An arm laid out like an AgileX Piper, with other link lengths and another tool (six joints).
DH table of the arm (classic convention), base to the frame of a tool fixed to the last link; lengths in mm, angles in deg. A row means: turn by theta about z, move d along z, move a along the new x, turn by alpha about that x. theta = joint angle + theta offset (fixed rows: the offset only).
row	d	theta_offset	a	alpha
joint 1	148.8	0	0	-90
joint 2	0	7.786	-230.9	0
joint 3	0	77.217	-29	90
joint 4	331	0	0	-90
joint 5	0	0	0	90
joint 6	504.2	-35.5	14.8	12.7
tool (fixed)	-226.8	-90	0	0
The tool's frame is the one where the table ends.
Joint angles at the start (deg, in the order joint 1, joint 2, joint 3, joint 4, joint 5, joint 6):
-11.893, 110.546, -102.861, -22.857, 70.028, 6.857
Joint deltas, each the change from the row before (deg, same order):
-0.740, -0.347, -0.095, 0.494, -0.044, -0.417
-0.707, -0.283, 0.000, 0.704, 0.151, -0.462
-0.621, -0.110, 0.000, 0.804, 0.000, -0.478
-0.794, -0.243, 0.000, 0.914, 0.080, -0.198
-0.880, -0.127, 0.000, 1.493, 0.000, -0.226
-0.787, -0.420, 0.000, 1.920, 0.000, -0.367
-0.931, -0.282, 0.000, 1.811, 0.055, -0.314
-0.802, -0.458, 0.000, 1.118, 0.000, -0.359
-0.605, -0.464, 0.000, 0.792, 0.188, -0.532
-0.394, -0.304, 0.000, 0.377, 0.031, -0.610
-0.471, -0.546, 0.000, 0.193, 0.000, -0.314
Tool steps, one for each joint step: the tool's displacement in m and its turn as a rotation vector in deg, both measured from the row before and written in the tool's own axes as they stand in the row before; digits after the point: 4 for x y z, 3 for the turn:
0.0046, 0.0025, -0.0002, 0.115, -0.097, 0.604
0.0023, 0.0030, -0.0002, -0.037, -0.447, 0.507
0.0008, 0.0018, 0.0005, 0.086, -0.552, 0.413
0.0018, 0.0024, 0.0000, -0.012, -0.585, 0.919
-0.0003, 0.0011, 0.0002, 0.171, -1.063, 1.175
-0.0006, -0.0010, -0.0028, 0.651, -1.230, 1.288
-0.0002, 0.0003, -0.0015, 0.401, -1.209, 1.339
0.0029, 0.0008, -0.0021, 0.403, -0.520, 0.971
0.0026, 0.0014, -0.0026, 0.282, -0.371, 0.462
0.0025, 0.0011, -0.0014, 0.267, -0.075, -0.001
0.0049, 0.0012, -0.0025, 0.282, 0.248, 0.363

